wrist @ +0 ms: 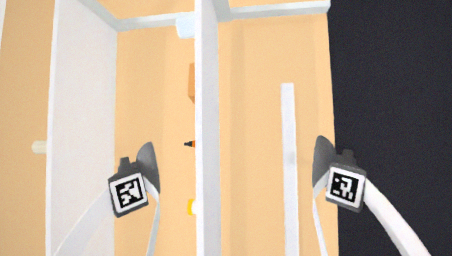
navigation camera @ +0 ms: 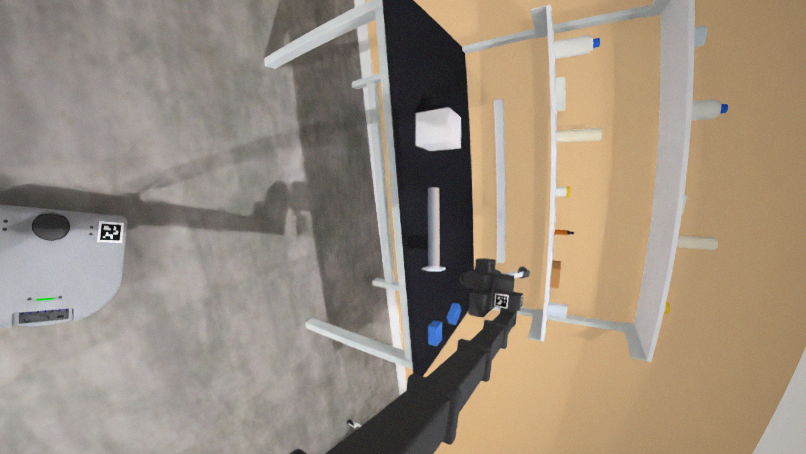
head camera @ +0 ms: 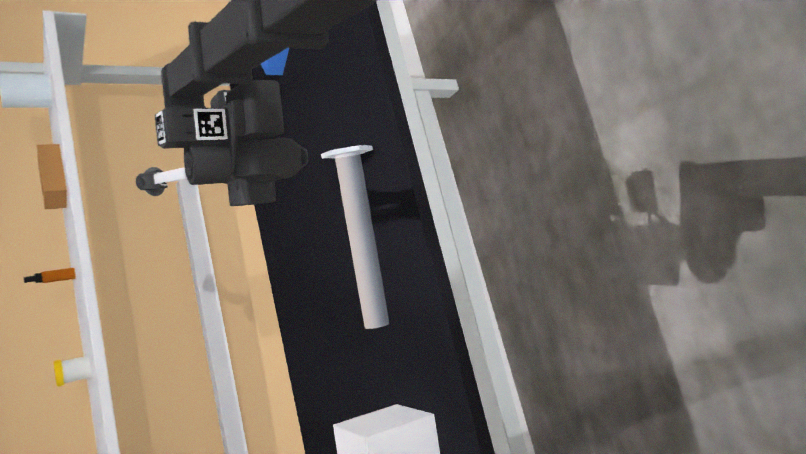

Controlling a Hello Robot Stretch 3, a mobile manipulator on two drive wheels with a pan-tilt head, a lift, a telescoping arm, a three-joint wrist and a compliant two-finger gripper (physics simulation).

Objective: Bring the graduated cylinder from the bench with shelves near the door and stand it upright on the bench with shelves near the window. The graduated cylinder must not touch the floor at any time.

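Frame: origin at the robot's base, x right, y back, z down, level; metres.
Where they show: gripper, fingertip midpoint: (wrist: 234,157) (navigation camera: 504,269); robot's base, link origin: (navigation camera: 52,225).
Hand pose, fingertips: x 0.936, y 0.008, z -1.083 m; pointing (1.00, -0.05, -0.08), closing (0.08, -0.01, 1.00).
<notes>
Things, the pixels of their centre, and the offset from my fingertips. "spot": a spot on its surface instead. Level surfaces: height alone.
- graduated cylinder, body centre: (head camera: 361,238) (navigation camera: 433,228) dx +0.039, dy -0.122, dz +0.290 m
- black bench top, surface height: dz +0.321 m
- white box, body centre: (navigation camera: 438,130) dx -0.054, dy -0.483, dz +0.256 m
- orange marker, surface spot: (head camera: 58,275) spot: dx +0.540, dy -0.171, dz -0.167 m
- brown box, surface spot: (head camera: 51,177) spot: dx +0.490, dy +0.032, dz -0.159 m
The graduated cylinder (head camera: 362,242) (navigation camera: 433,228) is a long grey-white tube with a flat white base. It lies on its side along the black bench top (head camera: 315,281) (navigation camera: 411,180) (wrist: 395,75). My gripper (head camera: 151,181) (navigation camera: 523,272) (wrist: 234,157) is open and empty, its two fingertips wide apart in the wrist view. It is apart from the cylinder, beyond its base end, on the shelf side and above the bench. One finger is hidden in the head view. The cylinder does not show in the wrist view. Which bench this is, I cannot tell.
A white box (head camera: 389,431) (navigation camera: 438,129) stands beyond the cylinder's open end. Two blue blocks (navigation camera: 434,333) (navigation camera: 454,313) are near its base end. The lower shelf (head camera: 81,236) (navigation camera: 552,169) (wrist: 207,125), close to the gripper, holds bottles, an orange marker (head camera: 58,275) and a brown box (head camera: 51,177).
</notes>
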